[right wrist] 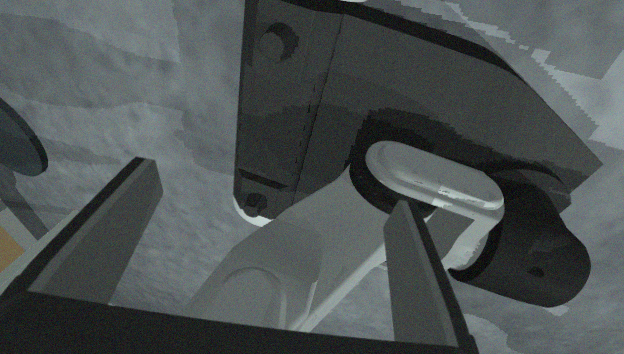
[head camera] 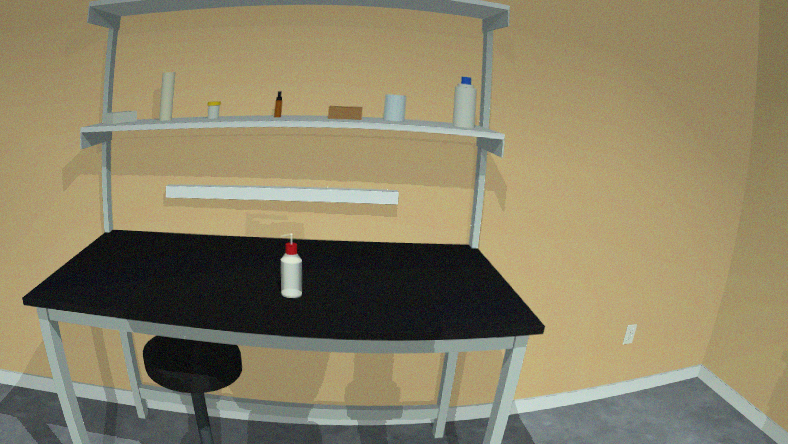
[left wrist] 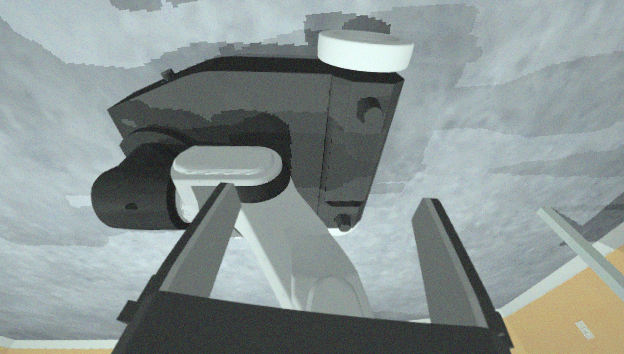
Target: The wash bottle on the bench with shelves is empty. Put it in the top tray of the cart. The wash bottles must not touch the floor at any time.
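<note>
A white wash bottle with a red cap and a thin spout stands upright on the black bench top, a little left of the bench's middle in the head view. Above the bench are two grey shelves. My left gripper is open, with nothing between its fingers; the robot's own base and lower body show behind it. My right gripper is open and empty too, with the robot's base behind it. Neither gripper shows in the head view, and both are away from the bottle. The cart does not show in these views.
A black stool stands under the bench's front left. The lower shelf holds several things, among them a white bottle with a blue cap at its right end. A white rail is on the wall. The stool's foot shows in the right wrist view.
</note>
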